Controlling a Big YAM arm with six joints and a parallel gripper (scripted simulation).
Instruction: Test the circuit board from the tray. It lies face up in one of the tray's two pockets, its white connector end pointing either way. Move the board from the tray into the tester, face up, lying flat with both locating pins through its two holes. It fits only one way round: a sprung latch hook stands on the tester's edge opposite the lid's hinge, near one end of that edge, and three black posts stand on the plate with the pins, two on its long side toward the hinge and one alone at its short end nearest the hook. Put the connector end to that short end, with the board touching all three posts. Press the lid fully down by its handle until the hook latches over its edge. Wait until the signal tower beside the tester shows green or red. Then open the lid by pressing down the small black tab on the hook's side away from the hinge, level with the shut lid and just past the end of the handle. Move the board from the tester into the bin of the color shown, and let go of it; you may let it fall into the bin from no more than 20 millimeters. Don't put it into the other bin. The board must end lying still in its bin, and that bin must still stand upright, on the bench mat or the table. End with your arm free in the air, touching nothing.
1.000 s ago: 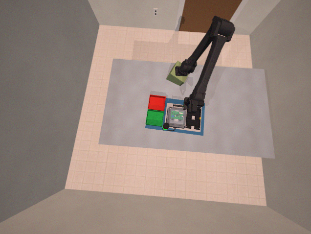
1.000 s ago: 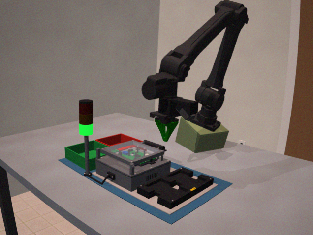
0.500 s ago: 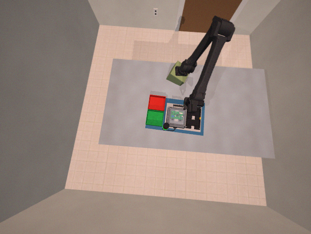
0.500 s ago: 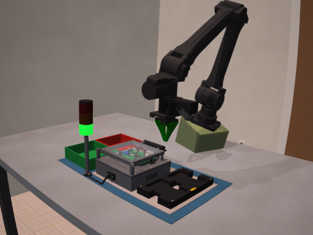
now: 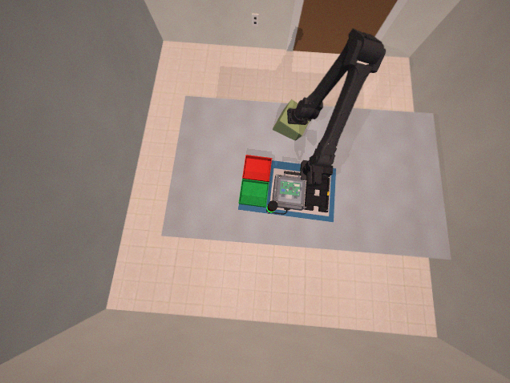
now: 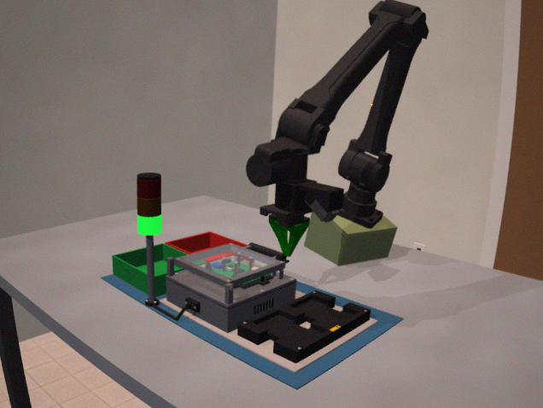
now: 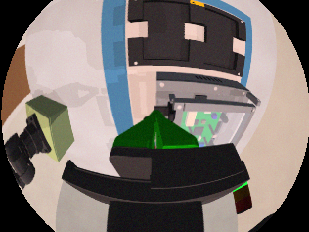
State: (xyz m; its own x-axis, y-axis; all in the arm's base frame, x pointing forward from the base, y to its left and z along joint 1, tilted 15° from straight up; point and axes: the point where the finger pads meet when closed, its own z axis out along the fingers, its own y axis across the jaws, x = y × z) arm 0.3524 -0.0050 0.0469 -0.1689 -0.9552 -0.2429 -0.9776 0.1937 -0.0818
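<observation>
The latch hook is 20 mm below my hand and 10 mm ahead of it. Also, from my hand: tester plate 70 mm to the right, 70 mm ahead, 40 mm below; then red bin 250 mm to the right, 90 mm below, 80 mm behind; then clear lid 70 mm to the right, 70 mm ahead, 20 mm below.
</observation>
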